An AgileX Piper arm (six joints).
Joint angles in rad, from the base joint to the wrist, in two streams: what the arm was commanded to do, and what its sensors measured. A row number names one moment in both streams.
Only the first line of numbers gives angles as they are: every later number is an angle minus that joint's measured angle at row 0.
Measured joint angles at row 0:
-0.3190 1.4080 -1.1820 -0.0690 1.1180 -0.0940
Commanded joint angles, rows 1 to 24:
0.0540 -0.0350 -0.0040 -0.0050 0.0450 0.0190
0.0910 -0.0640 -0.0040 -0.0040 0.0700 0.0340
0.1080 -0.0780 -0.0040 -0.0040 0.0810 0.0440
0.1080 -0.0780 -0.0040 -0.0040 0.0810 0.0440
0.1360 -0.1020 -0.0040 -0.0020 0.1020 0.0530
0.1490 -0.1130 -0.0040 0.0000 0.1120 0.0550
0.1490 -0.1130 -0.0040 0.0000 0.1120 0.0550
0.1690 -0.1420 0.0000 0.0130 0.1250 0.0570
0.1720 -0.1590 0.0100 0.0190 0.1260 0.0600
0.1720 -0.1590 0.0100 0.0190 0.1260 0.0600
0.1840 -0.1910 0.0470 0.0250 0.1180 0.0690
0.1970 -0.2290 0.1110 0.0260 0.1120 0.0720
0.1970 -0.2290 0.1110 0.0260 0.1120 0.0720
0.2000 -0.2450 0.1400 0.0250 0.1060 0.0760
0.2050 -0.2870 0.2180 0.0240 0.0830 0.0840
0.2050 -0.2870 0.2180 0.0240 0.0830 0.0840
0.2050 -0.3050 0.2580 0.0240 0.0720 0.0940
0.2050 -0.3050 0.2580 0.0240 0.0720 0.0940
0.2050 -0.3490 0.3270 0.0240 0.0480 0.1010
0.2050 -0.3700 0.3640 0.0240 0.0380 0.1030
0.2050 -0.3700 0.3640 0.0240 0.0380 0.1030
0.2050 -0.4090 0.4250 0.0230 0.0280 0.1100
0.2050 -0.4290 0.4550 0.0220 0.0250 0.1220
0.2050 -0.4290 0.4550 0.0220 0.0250 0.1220
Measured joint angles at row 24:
0.2040 -0.3780 0.3790 0.0280 0.0460 0.1000
